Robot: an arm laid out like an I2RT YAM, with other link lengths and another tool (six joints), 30 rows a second.
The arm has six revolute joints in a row. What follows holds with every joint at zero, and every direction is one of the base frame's. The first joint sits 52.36 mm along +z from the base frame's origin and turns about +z. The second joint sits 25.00 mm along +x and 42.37 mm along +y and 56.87 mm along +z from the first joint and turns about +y. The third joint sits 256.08 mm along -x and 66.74 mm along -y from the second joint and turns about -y. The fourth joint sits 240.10 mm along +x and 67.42 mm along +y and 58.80 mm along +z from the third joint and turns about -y. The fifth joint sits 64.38 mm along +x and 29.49 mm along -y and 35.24 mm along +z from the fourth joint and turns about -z. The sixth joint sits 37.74 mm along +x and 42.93 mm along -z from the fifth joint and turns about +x. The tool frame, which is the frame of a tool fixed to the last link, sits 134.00 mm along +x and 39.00 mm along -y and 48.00 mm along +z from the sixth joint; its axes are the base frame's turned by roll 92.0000, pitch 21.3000 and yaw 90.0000 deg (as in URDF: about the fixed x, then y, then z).
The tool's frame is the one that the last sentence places.
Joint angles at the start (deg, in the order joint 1, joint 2, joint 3, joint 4, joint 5, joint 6):
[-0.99, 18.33, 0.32, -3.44, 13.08, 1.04]
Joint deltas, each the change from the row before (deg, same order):
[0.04, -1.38, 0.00, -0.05, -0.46, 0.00]
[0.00, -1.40, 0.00, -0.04, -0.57, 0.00]
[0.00, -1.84, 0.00, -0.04, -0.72, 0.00]
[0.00, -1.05, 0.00, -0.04, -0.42, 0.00]
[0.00, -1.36, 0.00, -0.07, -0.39, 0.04]
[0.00, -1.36, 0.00, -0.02, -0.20, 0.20]
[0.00, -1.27, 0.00, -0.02, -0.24, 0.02]
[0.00, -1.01, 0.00, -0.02, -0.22, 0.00]
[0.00, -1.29, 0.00, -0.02, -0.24, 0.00]
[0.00, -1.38, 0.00, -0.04, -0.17, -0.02]
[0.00, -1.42, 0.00, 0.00, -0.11, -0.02]
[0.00, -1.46, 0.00, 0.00, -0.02, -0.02]
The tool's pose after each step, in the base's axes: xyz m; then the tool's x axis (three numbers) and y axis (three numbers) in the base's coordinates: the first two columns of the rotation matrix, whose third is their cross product. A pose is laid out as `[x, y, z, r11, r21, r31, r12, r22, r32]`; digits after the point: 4 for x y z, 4 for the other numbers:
[0.2491, -0.0670, 0.1319, 0.0885, 0.9141, -0.3957, 0.4309, 0.3230, 0.8426]
[0.2492, -0.0654, 0.1370, 0.0893, 0.9161, -0.3909, 0.4077, 0.3244, 0.8535]
[0.2491, -0.0634, 0.1438, 0.0905, 0.9185, -0.3850, 0.3767, 0.3263, 0.8670]
[0.2489, -0.0622, 0.1476, 0.0908, 0.9198, -0.3817, 0.3590, 0.3273, 0.8740]
[0.2484, -0.0612, 0.1525, 0.0936, 0.9212, -0.3777, 0.3370, 0.3277, 0.8826]
[0.2475, -0.0607, 0.1575, 0.1002, 0.9228, -0.3719, 0.3148, 0.3252, 0.8917]
[0.2467, -0.0601, 0.1623, 0.1046, 0.9236, -0.3689, 0.2939, 0.3256, 0.8987]
[0.2460, -0.0594, 0.1661, 0.1075, 0.9242, -0.3666, 0.2771, 0.3262, 0.9038]
[0.2449, -0.0587, 0.1710, 0.1118, 0.9248, -0.3638, 0.2557, 0.3270, 0.9098]
[0.2436, -0.0582, 0.1761, 0.1175, 0.9250, -0.3613, 0.2334, 0.3279, 0.9154]
[0.2420, -0.0578, 0.1815, 0.1246, 0.9251, -0.3588, 0.2101, 0.3288, 0.9207]
[0.2401, -0.0577, 0.1870, 0.1333, 0.9249, -0.3562, 0.1865, 0.3296, 0.9255]

